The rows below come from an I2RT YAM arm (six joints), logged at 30 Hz.
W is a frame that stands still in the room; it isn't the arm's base.
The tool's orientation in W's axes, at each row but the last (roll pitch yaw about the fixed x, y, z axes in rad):
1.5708 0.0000 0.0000
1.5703 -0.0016 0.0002
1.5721 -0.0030 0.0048
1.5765 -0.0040 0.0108
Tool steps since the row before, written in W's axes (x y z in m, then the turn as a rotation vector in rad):
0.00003 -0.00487 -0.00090 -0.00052 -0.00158 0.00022
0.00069 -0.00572 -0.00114 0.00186 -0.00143 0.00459
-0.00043 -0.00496 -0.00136 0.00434 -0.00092 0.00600
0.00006 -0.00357 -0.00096 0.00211 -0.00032 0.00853
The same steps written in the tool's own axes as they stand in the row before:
0.00003 -0.00090 0.00487 -0.00052 0.00022 0.00158
0.00069 -0.00114 0.00572 0.00187 0.00459 0.00143
-0.00046 -0.00135 0.00496 0.00435 0.00599 0.00093
0.00002 -0.00094 0.00358 0.00214 0.00852 0.00029

